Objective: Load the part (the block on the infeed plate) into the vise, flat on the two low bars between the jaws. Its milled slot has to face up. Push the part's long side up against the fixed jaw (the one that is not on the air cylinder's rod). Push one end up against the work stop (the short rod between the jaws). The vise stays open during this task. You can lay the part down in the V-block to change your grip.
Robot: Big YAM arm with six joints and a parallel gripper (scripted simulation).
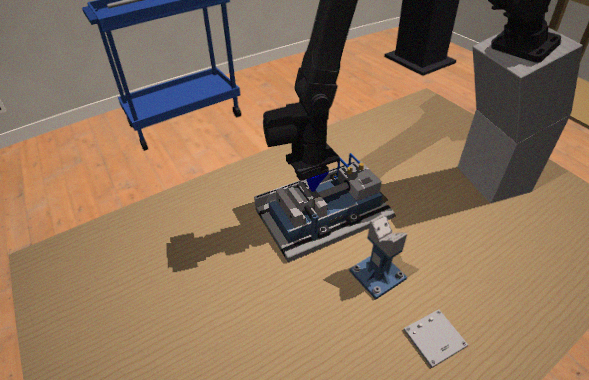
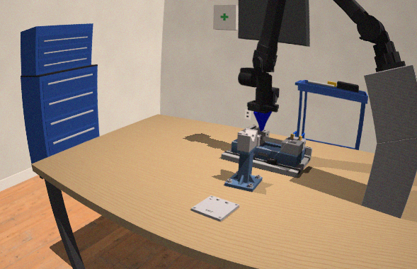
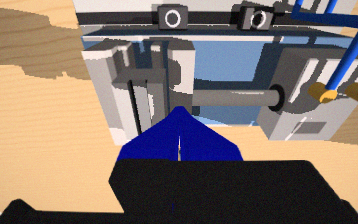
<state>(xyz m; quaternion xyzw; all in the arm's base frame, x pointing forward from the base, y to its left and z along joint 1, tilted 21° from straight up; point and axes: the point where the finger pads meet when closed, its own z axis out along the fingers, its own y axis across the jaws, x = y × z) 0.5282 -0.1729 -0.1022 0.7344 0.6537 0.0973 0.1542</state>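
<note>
Now: the part 3 cm ahead of my hand and 1 cm below it. The rest, counted from my hand: moving jaw 3 cm below; then work stop rod 4 cm ahead, 4 cm to the left, 2 cm below; then cylinder rod 5 cm behind, 1 cm to the left, 3 cm below.
</note>
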